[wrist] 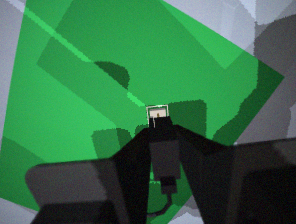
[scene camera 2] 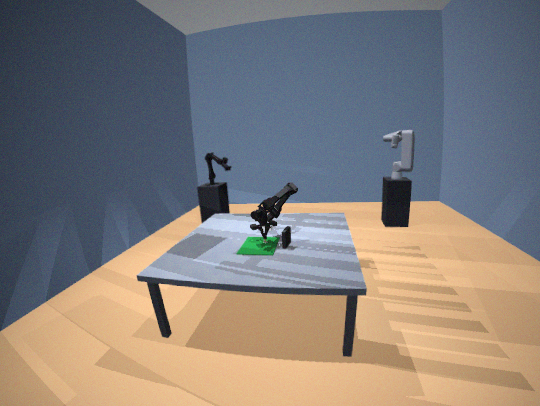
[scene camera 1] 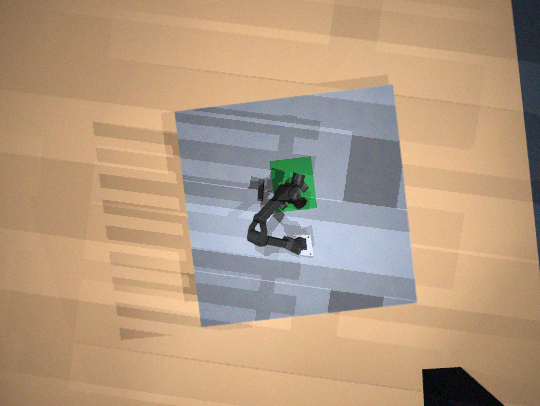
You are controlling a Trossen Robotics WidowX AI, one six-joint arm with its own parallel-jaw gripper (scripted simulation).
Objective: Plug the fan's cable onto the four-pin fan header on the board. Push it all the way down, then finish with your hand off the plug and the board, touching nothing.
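Observation:
The wrist view shows a fan plug [wrist: 163, 141], a green board [wrist: 82, 82] and my gripper [wrist: 161, 131].

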